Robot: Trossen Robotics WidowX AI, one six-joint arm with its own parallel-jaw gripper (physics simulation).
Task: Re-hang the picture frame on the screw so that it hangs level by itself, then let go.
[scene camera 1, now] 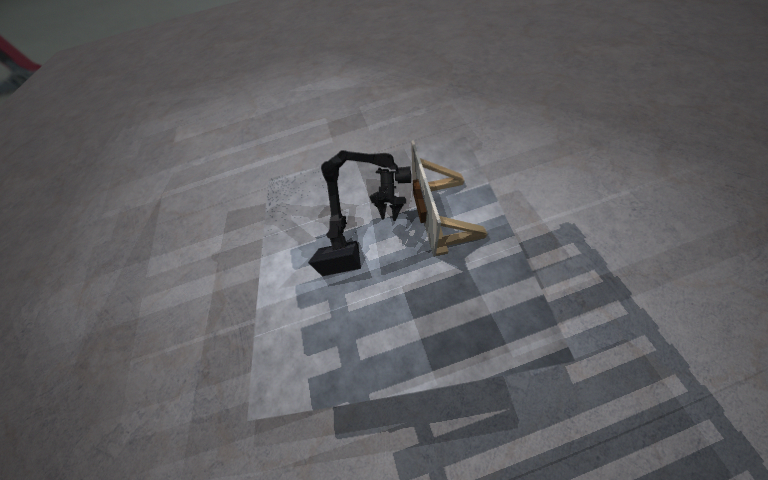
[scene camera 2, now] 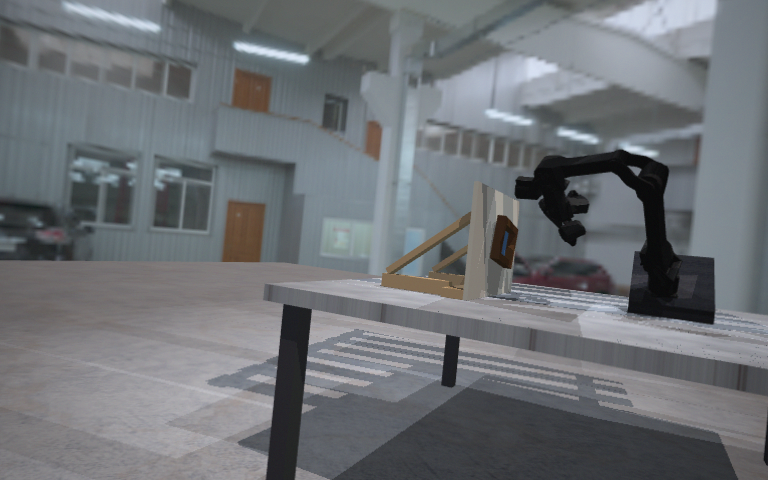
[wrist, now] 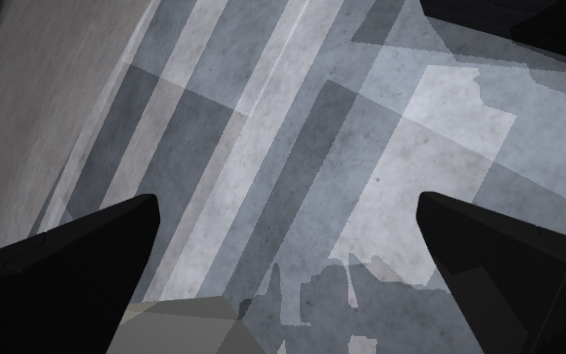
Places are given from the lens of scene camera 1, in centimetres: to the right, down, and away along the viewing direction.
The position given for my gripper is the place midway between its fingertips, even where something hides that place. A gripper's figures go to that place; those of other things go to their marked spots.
my gripper [scene camera 1: 388,220]: 2, -9, 107
pale upright board [scene camera 1: 432,225]: 21, -6, 103
wooden stand [scene camera 1: 472,232]: 41, -4, 111
The marked spots on the wooden stand and the pale upright board are 22 cm apart.
